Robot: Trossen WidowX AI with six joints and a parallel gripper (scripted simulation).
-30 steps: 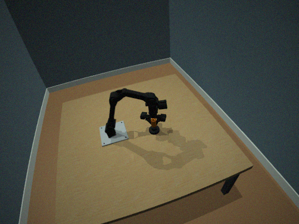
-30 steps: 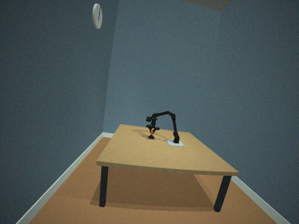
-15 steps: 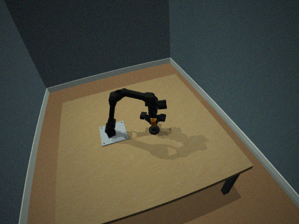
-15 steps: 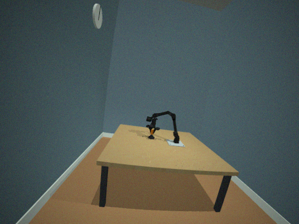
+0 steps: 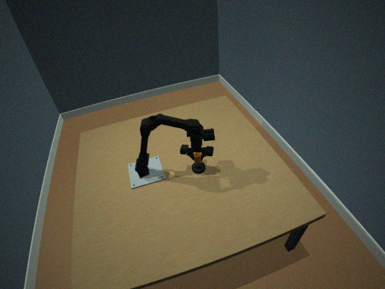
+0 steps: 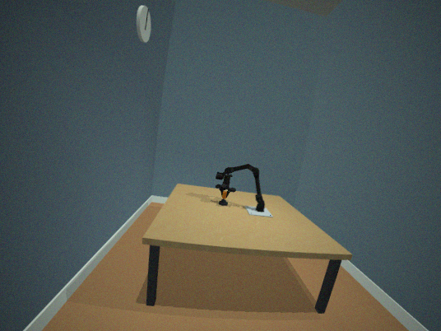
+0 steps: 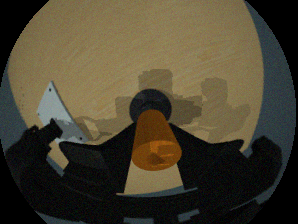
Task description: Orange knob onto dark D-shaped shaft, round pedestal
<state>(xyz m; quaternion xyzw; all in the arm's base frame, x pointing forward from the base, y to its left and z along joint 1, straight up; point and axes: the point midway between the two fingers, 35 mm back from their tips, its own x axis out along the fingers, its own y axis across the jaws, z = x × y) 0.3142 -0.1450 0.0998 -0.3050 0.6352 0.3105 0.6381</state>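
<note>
Now: the orange knob 20 mm above my gripper tip. From my gripper tip the other things lie so: dark round pedestal (40 mm below).
</note>
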